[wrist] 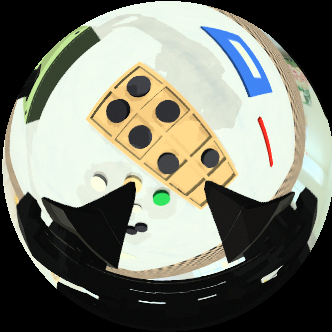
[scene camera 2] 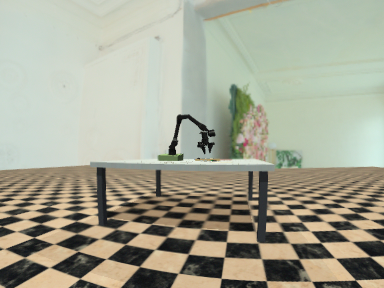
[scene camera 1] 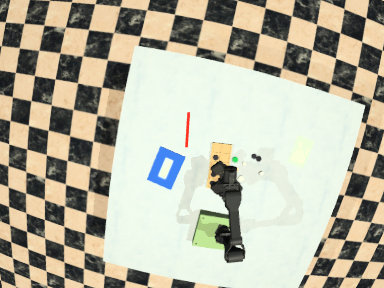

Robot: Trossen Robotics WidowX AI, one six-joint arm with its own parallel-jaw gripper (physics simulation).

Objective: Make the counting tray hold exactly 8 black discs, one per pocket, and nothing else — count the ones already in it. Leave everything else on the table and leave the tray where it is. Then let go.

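The tan counting tray lies flat, with two columns of pockets. In the wrist view, both pockets of its far row and both of the second row hold black discs. The third row holds a black disc in its left pocket, and its right pocket is empty. The fourth row holds a black disc on the right. The near-left pockets look empty, partly behind a finger. My gripper is open and empty above the tray's near left part. Two loose black discs lie together on the table.
A green disc lies beside the tray. White and tan discs lie nearby. A blue frame, a red stick and a pale yellow patch are farther out. The arm stands at a green block.
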